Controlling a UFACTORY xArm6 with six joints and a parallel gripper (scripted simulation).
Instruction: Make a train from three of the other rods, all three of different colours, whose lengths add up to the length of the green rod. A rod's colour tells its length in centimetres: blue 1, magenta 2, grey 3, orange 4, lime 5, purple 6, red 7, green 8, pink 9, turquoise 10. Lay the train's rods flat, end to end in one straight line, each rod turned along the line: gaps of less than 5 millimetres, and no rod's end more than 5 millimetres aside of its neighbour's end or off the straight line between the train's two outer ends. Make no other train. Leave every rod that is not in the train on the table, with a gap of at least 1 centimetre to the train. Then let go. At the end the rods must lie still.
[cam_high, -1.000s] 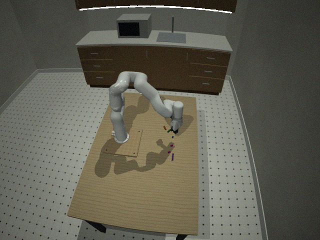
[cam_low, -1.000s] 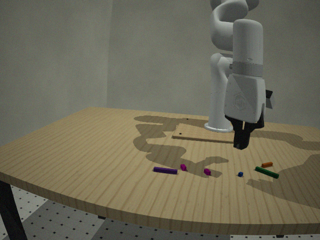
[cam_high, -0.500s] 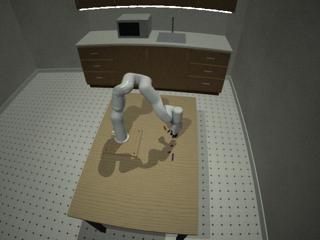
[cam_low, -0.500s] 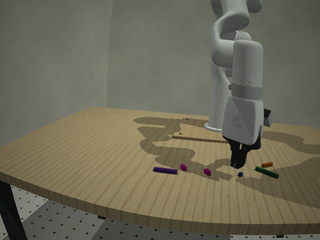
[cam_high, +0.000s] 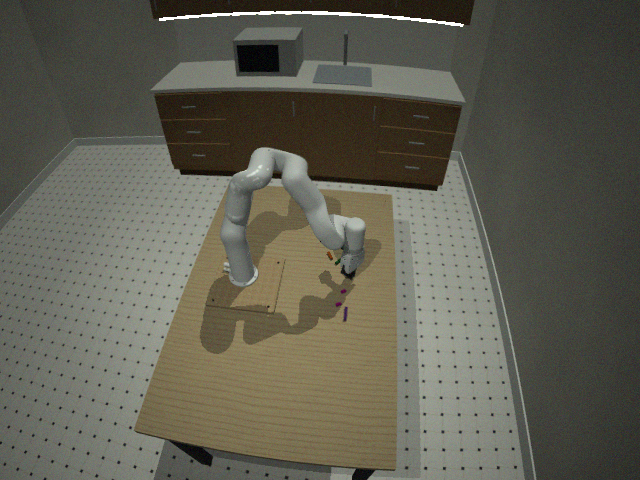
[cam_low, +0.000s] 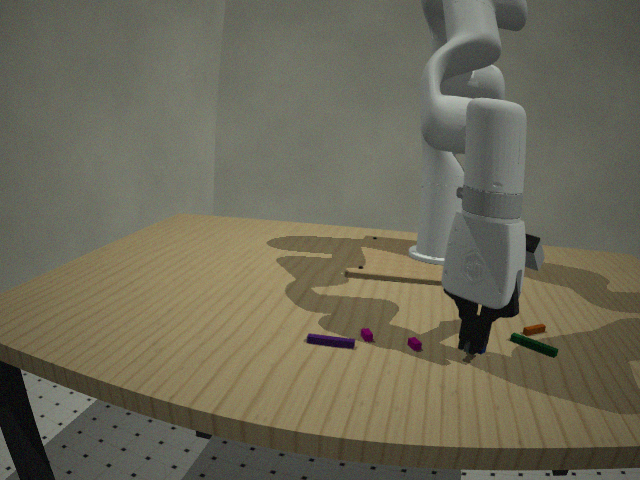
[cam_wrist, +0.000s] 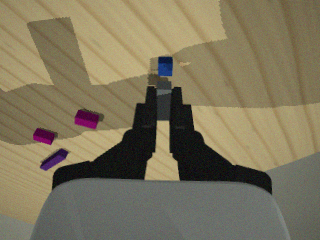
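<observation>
My gripper is now 2 cm above the grey rod. The rest, counted from my hand: green rod (6 cm behind, 9 cm to the left, 3 cm below); then blue rod (2 cm behind, 1 cm to the left, 3 cm below); then orange rod (11 cm behind, 9 cm to the left, 3 cm below).
</observation>
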